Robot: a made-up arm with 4 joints.
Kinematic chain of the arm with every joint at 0, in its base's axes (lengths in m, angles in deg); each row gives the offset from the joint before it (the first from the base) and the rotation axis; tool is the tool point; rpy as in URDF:
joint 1: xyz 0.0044 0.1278 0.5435 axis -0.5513 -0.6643 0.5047
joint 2: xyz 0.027 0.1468 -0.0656 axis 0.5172 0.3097 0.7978
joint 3: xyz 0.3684 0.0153 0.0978 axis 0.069 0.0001 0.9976
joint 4: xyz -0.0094 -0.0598 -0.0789 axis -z
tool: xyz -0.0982 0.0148 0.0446 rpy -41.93 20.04 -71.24
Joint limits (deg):
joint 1: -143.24..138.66
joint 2: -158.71..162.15
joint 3: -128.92..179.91
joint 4: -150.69..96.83
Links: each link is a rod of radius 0.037 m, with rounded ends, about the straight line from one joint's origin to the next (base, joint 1, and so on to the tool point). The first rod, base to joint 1, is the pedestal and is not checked.
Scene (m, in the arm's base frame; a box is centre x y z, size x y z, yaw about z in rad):
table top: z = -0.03
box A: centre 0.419 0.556 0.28 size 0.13 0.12 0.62 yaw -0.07
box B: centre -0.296 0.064 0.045 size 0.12 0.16 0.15 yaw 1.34
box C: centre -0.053 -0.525 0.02 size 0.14 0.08 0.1 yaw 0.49
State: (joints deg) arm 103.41 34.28 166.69 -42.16
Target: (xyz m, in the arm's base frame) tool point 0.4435 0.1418 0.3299
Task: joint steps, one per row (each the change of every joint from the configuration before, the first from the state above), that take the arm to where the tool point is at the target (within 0.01 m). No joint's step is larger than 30 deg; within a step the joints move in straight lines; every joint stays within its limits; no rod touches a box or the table.
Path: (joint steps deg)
1: -3.30 -16.70 -1.53 28.04
2: -3.30 -16.71 -1.54 28.04
3: -3.31 -16.70 -1.53 28.04
4: -3.30 -16.71 -1.54 28.03
5: -25.83 11.13 -4.98 -7.86
6: -25.83 11.13 -4.98 -7.86
7: -25.83 11.13 -4.98 -7.87
8: -25.83 11.13 -4.98 -7.86
9: -25.83 11.13 -4.98 -7.87
10: 1.52 -15.90 -22.08 -24.63

